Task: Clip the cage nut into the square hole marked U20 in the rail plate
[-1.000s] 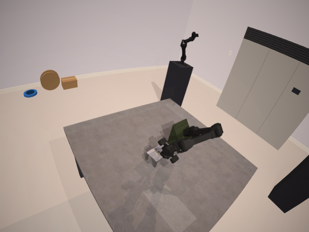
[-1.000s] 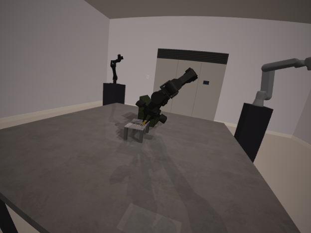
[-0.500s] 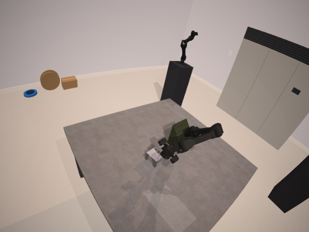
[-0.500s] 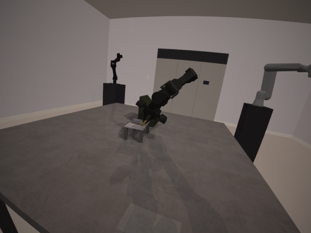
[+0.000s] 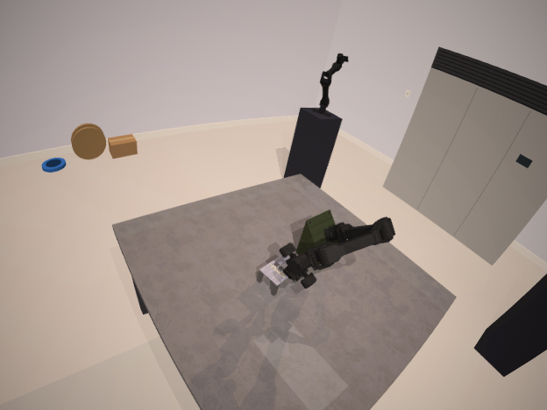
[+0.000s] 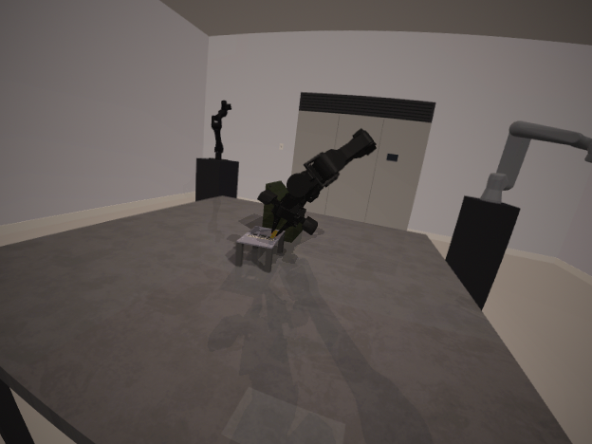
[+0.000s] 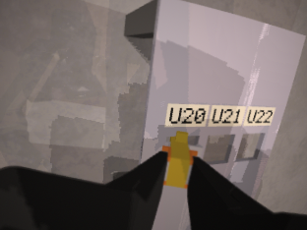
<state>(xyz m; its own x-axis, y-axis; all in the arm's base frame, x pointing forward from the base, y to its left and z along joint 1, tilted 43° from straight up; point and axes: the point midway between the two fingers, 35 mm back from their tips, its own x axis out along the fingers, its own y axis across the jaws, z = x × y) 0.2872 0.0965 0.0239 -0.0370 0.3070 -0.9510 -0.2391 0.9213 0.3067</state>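
Right now my gripper tip is 10 mm above the yellow cage nut.
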